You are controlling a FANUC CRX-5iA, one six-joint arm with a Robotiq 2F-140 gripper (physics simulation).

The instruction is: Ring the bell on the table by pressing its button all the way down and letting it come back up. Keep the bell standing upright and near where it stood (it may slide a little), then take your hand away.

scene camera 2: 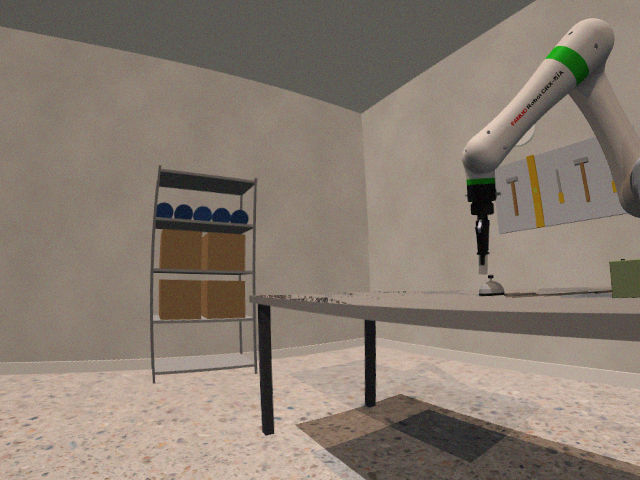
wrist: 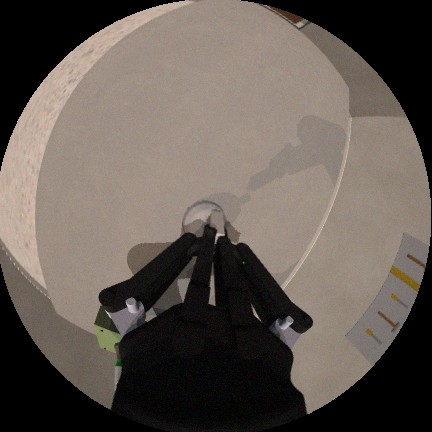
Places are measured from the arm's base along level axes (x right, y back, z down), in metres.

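Where they show: gripper, between the fingertips: (scene camera 2: 483, 273) (wrist: 214, 219).
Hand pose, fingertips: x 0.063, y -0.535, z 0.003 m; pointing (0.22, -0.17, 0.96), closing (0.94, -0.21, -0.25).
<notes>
After its pixels a point has its place.
A silver domed bell (scene camera 2: 491, 287) {x 0.038, y -0.495, z 0.048 m} (wrist: 201, 212) {x 0.051, y -0.531, z 0.039 m} stands upright on the table (scene camera 2: 413, 304) {x -0.286, y -0.567, z 0.075 m} (wrist: 150, 125) {x -0.096, y -0.638, z 0.075 m}. It has a dark base and a small dark button on top, seen in scene camera 2. My gripper (scene camera 2: 482, 271) {x 0.063, y -0.535, z 0.003 m} (wrist: 214, 219) {x 0.063, y -0.535, z 0.003 m} is shut with nothing between the fingers and points straight down. In scene camera 2 its pale fingertips are just above the height of the button and slightly to its left, with a small gap. In the wrist view the fingertips overlap the right part of the bell, and they and the fingers hide the button and the bell's lower part.
A green box (scene camera 2: 625, 279) {x -0.133, y -0.110, z 0.037 m} (wrist: 107, 336) {x -0.093, y -0.070, z -0.002 m} stands on the table to the right of the bell in scene camera 2. Flat thin pieces lie between them. A tool board (scene camera 2: 558, 206) (wrist: 365, 342) hangs on the wall behind. A shelf rack (scene camera 2: 153, 310) stands at the far left.
</notes>
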